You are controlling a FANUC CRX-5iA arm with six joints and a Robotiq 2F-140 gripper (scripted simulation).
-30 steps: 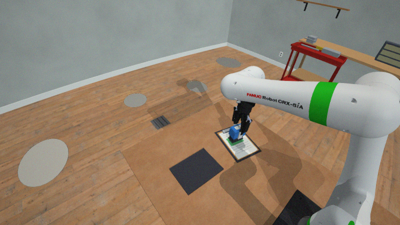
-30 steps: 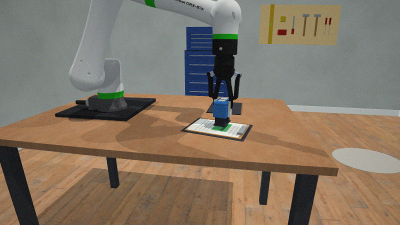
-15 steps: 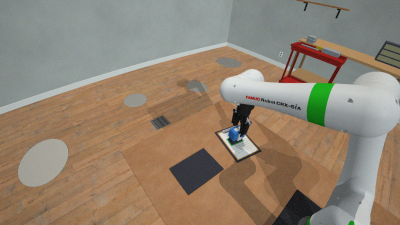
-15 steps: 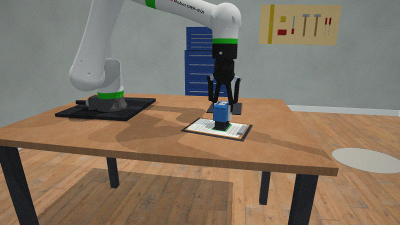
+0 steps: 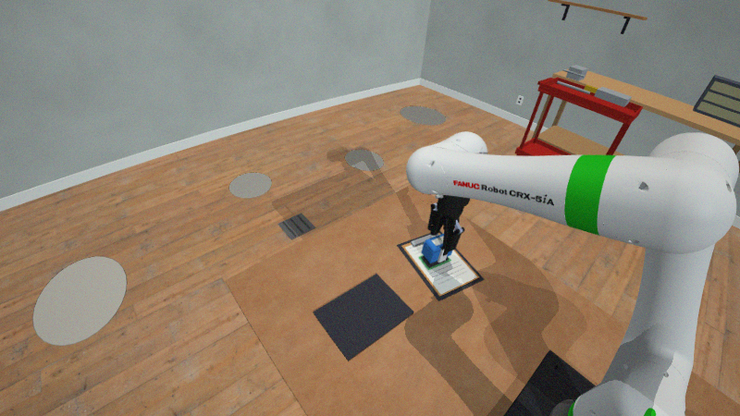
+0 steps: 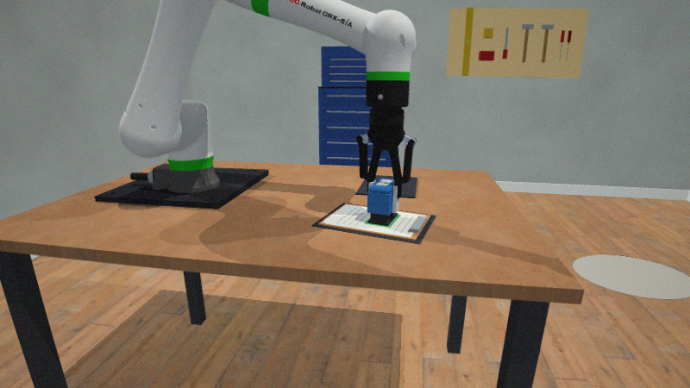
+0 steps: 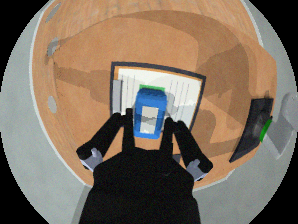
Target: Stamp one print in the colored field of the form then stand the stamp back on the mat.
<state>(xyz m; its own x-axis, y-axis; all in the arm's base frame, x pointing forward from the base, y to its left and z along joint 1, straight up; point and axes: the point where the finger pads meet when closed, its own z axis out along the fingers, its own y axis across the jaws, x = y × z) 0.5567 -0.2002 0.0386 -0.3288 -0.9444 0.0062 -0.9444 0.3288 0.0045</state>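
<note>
The black stamp base lies 4 cm below my hand. The rest, counted from my hand: form 1 cm to the right, 5 cm below; blue stamp 1 cm below; mat 3 cm ahead, 31 cm to the left, 6 cm below.
</note>
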